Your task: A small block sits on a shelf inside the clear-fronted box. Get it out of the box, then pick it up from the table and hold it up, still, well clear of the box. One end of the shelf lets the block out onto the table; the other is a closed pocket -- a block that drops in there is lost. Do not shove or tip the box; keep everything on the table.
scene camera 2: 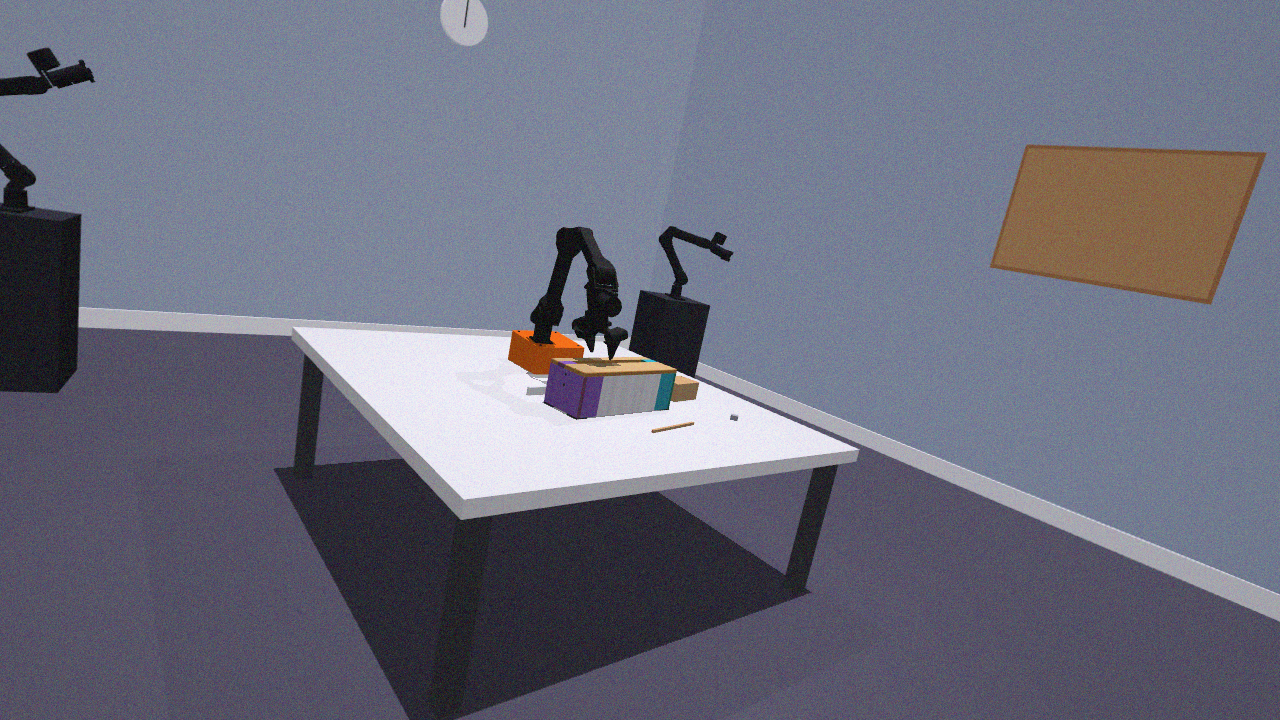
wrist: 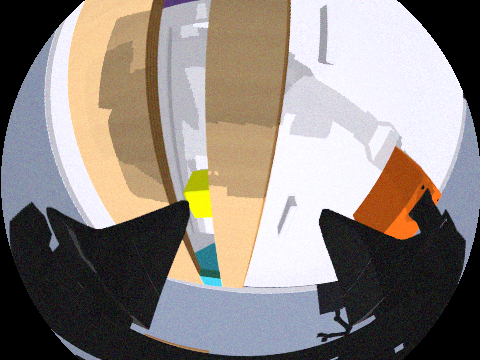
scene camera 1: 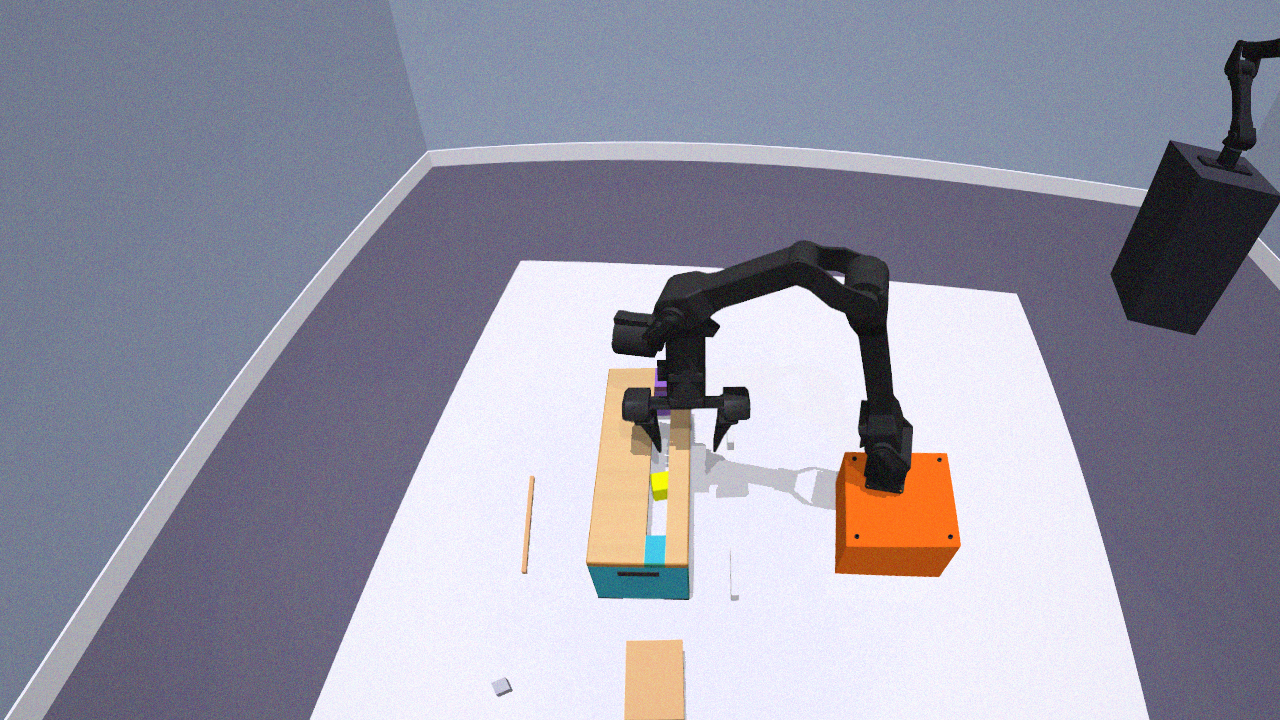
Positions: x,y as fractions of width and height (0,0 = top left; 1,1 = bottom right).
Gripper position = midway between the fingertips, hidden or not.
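Note:
My gripper (wrist: 0.54,0.59) is visible. A box (scene camera 1: 0.50,0.76) is visible too; further views of the box (scene camera 2: 0.45,0.54) and of the same box (wrist: 0.32,0.27). A small yellow block (wrist: 0.41,0.53) is in sight; scene camera 2 does not show the block, hidden by the box.

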